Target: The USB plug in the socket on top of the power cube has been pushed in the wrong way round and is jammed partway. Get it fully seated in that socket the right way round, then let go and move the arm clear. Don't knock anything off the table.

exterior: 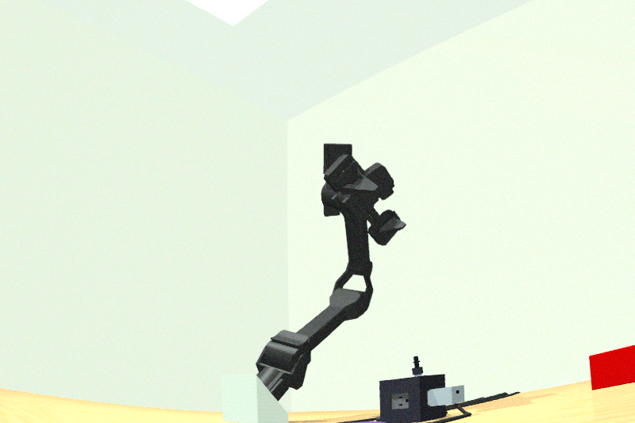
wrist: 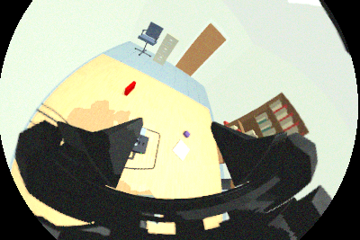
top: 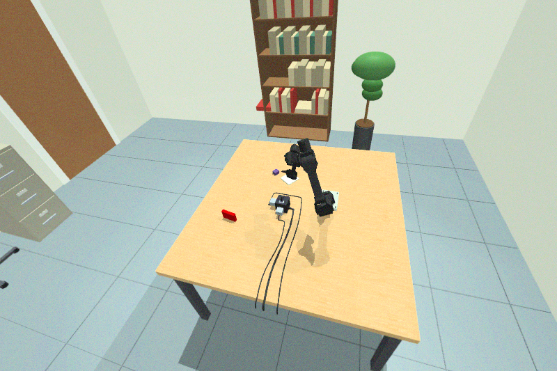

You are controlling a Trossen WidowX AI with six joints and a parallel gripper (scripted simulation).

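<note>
Now: gripper tip 290 mm above the usb plug, 30 mm short of it and 10 mm to the right of it. The rest, counted from my gripper tip: red block: 350 mm below, 350 mm ahead, 120 mm to the left; white sheet: 370 mm below, 290 mm to the right, 20 mm ahead; purple block: 360 mm below, 340 mm to the right, 140 mm ahead.
</note>
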